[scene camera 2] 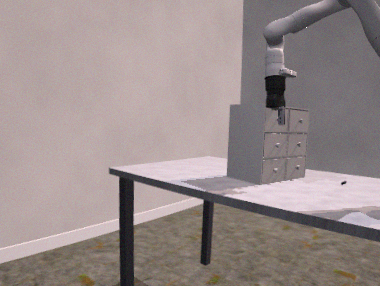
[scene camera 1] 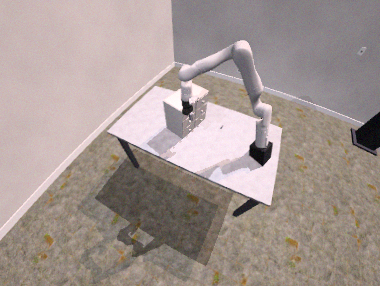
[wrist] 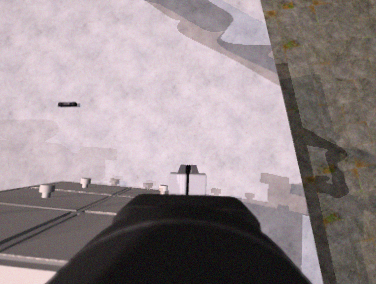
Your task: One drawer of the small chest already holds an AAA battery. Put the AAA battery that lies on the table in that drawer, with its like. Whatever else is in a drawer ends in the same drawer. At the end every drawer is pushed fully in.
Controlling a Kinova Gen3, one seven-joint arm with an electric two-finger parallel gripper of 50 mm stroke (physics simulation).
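The small grey chest point(scene camera 1: 175, 119) point(scene camera 2: 245, 145) point(wrist: 40, 235) stands on the table, with two columns of drawers with small knobs. The drawer fronts that show look flush. The top drawer of the column nearer scene camera 2 is partly hidden by my gripper, and its knob is not visible there. My gripper point(scene camera 1: 191, 118) point(scene camera 2: 281, 123) point(wrist: 188, 175) points down in front of that drawer, shut and empty, its fingertips together. The dark AAA battery point(scene camera 1: 221, 127) point(scene camera 2: 343, 183) point(wrist: 68, 104) lies on its side on the table, out from the drawer fronts, apart from the gripper. The drawers' contents are hidden.
The white table point(scene camera 1: 132, 120) point(scene camera 2: 150, 169) point(wrist: 150, 75) carries the chest and the arm's black base point(scene camera 1: 261, 152) at its other end. The table's long edge runs down the right of the wrist view. Knobs point(wrist: 46, 190) stick out from the chest's fronts. Shadows cross the table.
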